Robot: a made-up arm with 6 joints.
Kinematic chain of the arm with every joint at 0, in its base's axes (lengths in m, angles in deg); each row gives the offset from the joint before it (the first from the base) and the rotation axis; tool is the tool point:
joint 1: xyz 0 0 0.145 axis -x
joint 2: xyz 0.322 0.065 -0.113 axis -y
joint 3: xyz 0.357 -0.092 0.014 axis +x
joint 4: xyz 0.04 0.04 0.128 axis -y
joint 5: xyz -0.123 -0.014 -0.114 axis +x
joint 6: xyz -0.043 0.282 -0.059 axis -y
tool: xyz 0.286 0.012 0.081
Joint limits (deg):
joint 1: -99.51..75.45
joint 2: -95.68..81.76
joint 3: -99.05..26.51
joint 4: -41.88..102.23
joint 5: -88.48..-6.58
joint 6: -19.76..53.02
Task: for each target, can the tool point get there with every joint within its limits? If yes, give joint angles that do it. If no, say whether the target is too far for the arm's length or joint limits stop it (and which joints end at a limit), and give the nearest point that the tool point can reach.
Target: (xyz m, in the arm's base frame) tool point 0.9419 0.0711 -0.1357
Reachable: yes | joints 16.86 15.57 -57.15 46.91 -50.10 39.36
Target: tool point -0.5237 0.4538 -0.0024
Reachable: no: joint limits stop it (at a limit: joint 2, joint 3, joint 4, joint 6) | nearest point -0.1110 0.5379 -0.0297 | short by 0.422 m
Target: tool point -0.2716 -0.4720 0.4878
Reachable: no: joint limits stop it (at a limit: joint 2, joint 3, joint 4, joint 5, joint 6) | nearest point -0.0125 -0.4406 0.4650 | short by 0.262 m
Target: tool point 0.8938 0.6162 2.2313
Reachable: no: too far | nearest point 0.5321 0.2058 0.8418 | short by 1.493 m
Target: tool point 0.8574 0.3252 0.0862
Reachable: yes | joints 11.00 25.35 -50.10 76.32 -18.69 15.11
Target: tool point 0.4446 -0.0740 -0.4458
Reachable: yes | joints -3.08 -37.60 -63.68 -24.60 -34.89 -11.39
